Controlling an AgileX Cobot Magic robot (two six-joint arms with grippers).
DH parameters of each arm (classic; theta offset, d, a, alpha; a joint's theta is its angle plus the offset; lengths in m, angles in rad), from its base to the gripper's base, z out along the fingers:
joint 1: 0 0.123 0 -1.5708
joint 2: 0.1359 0 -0.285 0
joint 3: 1.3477 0 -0.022 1.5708
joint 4: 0 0.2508 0 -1.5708
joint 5: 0 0 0.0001 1.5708
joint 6: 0 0.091 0 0
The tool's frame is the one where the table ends.
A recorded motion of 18 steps. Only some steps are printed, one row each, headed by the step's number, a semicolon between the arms.
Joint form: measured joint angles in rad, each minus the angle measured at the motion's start. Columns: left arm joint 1, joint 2, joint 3, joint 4, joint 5, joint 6; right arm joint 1, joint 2, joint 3, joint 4, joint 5, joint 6.
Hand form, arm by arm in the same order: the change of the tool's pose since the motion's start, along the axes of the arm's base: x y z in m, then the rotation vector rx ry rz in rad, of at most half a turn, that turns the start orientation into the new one. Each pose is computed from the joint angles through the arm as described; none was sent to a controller.
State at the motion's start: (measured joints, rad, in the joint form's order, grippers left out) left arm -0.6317 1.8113 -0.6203 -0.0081 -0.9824 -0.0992; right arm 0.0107 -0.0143 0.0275 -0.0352 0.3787 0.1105
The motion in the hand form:
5: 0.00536 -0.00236 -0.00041 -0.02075 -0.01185 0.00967; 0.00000 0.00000 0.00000 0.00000 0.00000 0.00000
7: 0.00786 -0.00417 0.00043 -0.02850 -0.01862 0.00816; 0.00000 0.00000 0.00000 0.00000 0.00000 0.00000
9: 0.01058 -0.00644 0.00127 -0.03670 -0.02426 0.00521; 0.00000 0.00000 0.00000 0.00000 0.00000 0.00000
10: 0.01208 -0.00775 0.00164 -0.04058 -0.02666 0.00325; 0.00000 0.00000 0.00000 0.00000 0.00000 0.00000
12: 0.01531 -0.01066 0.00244 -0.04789 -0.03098 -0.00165; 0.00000 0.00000 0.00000 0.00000 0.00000 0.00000
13: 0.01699 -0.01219 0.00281 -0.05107 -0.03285 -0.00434; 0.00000 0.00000 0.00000 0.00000 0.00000 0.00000
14: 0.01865 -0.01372 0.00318 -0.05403 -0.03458 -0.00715; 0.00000 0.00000 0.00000 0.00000 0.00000 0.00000
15: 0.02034 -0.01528 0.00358 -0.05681 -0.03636 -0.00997; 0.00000 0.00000 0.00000 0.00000 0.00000 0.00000
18: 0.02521 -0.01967 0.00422 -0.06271 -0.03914 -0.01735; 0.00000 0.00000 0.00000 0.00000 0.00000 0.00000
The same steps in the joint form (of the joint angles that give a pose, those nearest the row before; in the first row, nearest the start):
5: 0.0020 0.0213 -0.0208 -0.0076 -0.0223 -0.0066; 0.0000 0.0000 0.0000 0.0000 0.0000 0.0000
7: 0.0027 0.0284 -0.0332 -0.0048 -0.0270 -0.0102; 0.0000 0.0000 0.0000 0.0000 0.0000 0.0000
9: 0.0029 0.0363 -0.0476 -0.0008 -0.0298 -0.0153; 0.0000 0.0000 0.0000 0.0000 0.0000 0.0000
10: 0.0029 0.0407 -0.0558 0.0018 -0.0303 -0.0182; 0.0000 0.0000 0.0000 0.0000 0.0000 0.0000
12: 0.0030 0.0501 -0.0738 0.0079 -0.0294 -0.0243; 0.0000 0.0000 0.0000 0.0000 0.0000 0.0000
13: 0.0030 0.0550 -0.0833 0.0112 -0.0282 -0.0272; 0.0000 0.0000 0.0000 0.0000 0.0000 0.0000
14: 0.0030 0.0598 -0.0928 0.0146 -0.0267 -0.0302; 0.0000 0.0000 0.0000 0.0000 0.0000 0.0000
15: 0.0030 0.0646 -0.1026 0.0180 -0.0249 -0.0330; 0.0000 0.0000 0.0000 0.0000 0.0000 0.0000
18: 0.0030 0.0790 -0.1304 0.0270 -0.0174 -0.0404; 0.0000 0.0000 0.0000 0.0000 0.0000 0.0000

